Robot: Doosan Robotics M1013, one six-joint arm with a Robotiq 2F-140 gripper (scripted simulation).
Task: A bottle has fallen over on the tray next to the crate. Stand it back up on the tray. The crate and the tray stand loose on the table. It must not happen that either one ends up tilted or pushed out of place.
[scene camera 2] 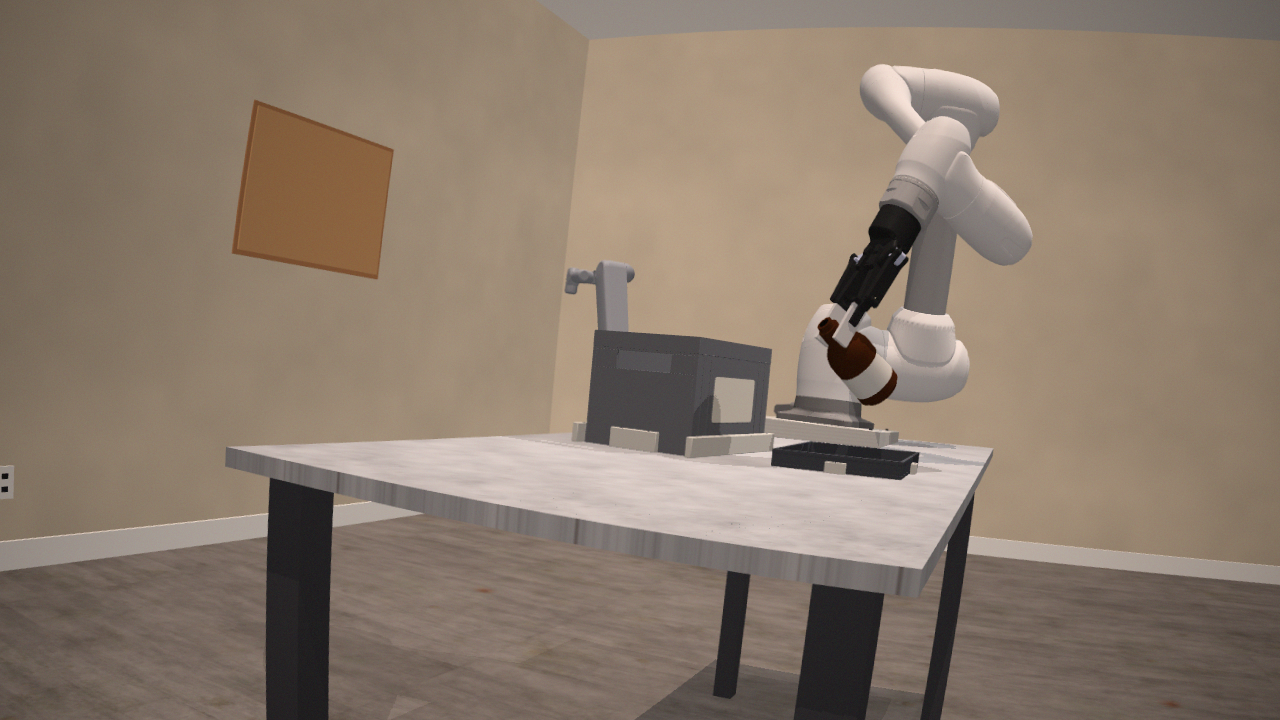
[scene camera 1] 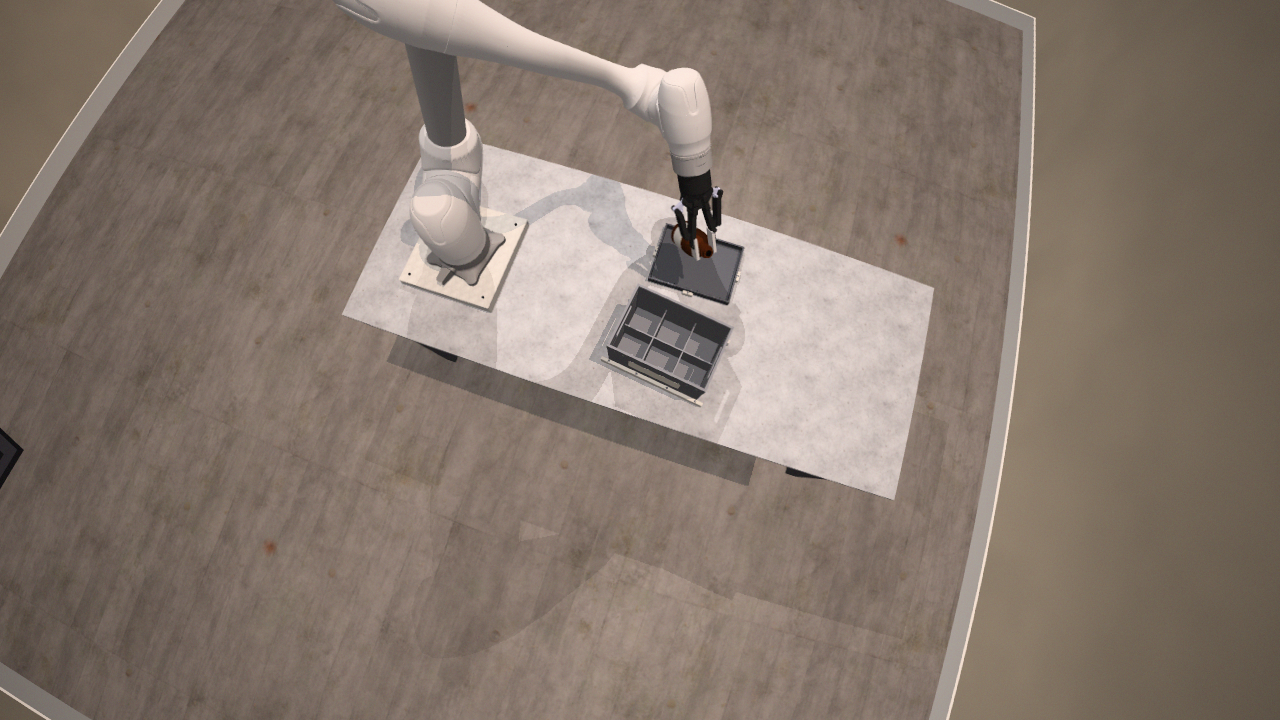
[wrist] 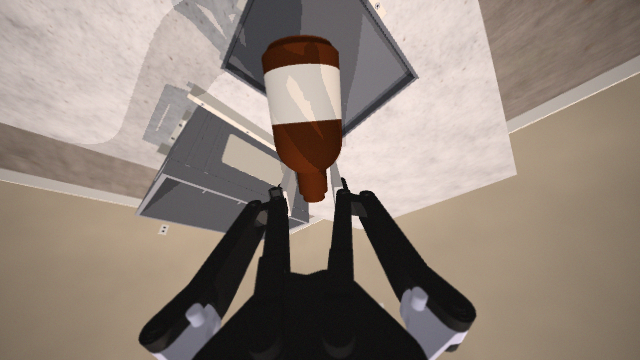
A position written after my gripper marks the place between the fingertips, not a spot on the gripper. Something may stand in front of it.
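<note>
Scene camera 2 gives me my gripper [scene camera 2: 830, 342] along with a bottle [scene camera 2: 861, 367], a dark tray [scene camera 2: 865, 462] and a grey crate [scene camera 2: 681, 386]. In scene camera 1 I see the tray [scene camera 1: 716, 275] and the crate [scene camera 1: 630, 340]. The wrist view has the bottle [wrist: 302, 78] in it, and there I also find the tray [wrist: 372, 73] and the crate [wrist: 210, 154].
</note>
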